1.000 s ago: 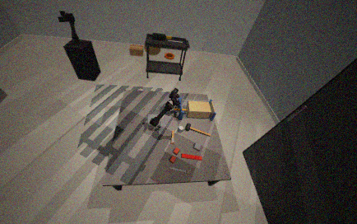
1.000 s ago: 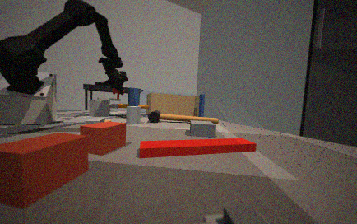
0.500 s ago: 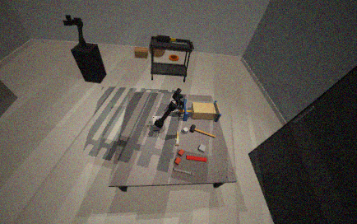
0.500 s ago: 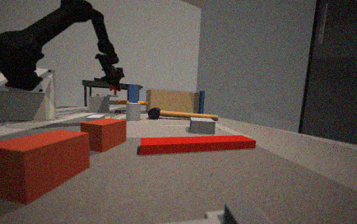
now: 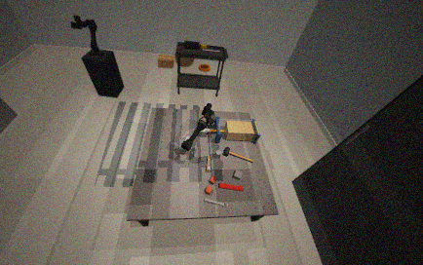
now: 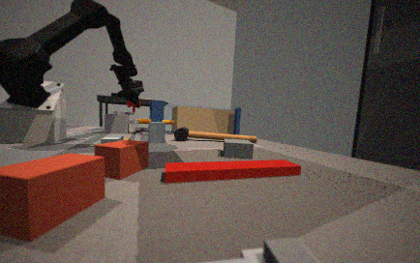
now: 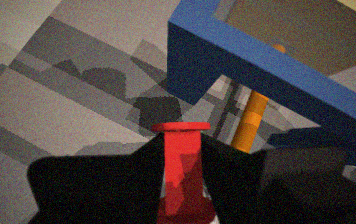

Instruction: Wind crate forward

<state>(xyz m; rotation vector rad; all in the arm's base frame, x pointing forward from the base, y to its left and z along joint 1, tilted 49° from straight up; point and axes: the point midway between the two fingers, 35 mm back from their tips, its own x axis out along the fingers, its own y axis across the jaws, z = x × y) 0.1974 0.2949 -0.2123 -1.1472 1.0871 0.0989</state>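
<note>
Right now the winch handle is 40 mm behind my gripper tip, 40 mm to the right of it and 30 mm below it. From my gripper tip the other things lie so: red knob 20 mm behind, 10 mm to the right; then grey winch 90 mm behind, 100 mm to the right, 100 mm below; then blue frame 90 mm ahead, 70 mm to the right, 30 mm below.
</note>
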